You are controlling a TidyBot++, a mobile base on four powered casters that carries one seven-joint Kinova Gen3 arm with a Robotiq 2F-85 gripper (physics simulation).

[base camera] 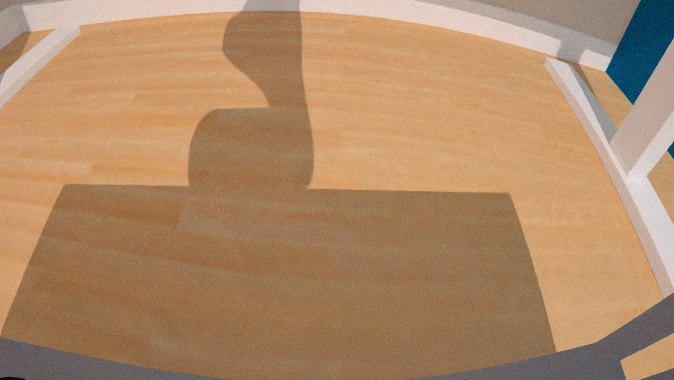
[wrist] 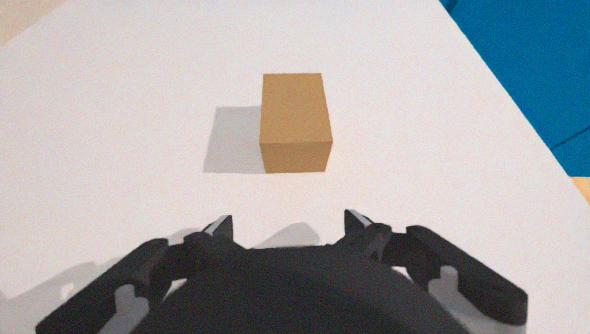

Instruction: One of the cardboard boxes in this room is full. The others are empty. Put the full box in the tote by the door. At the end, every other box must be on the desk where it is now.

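Places are measured from the arm's base along level axes (x ahead, y left, z up), in metres.
Pixels of known places: gripper, fingertip midpoint: (wrist: 289, 224).
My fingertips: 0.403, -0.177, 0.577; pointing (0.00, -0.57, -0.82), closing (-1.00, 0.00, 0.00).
Observation:
Behind a point stands the place of what it marks, as x, y, z.
A small closed cardboard box (wrist: 295, 110) @[0.394, -0.271, 0.604] sits upright on the white desk (wrist: 425, 115) @[0.230, -0.309, 0.554] in the wrist view, a little above the middle of the picture. Its contents cannot be seen. My gripper (wrist: 289, 224) @[0.403, -0.177, 0.577] is open, with nothing between its fingers. It is above the desk, and the box lies ahead of the fingertips, apart from them and roughly in line with the gap between them. The tote and the door do not show in either view.
In the base camera view, white desk legs with floor bars (base camera: 635, 200) @[0.369, -0.517, -0.371] (base camera: 42, 60) @[0.761, 0.619, -0.381] stand at right and left. A white baseboard (base camera: 400, 15) @[0.919, -0.208, -0.383] runs along the back wall. A blue surface (base camera: 645, 45) @[0.778, -0.827, -0.252] (wrist: 530, 65) @[-0.429, -0.735, 0.337] shows at the right. My shadow falls on the wooden floor (base camera: 425, 125) @[0.524, -0.174, -0.397].

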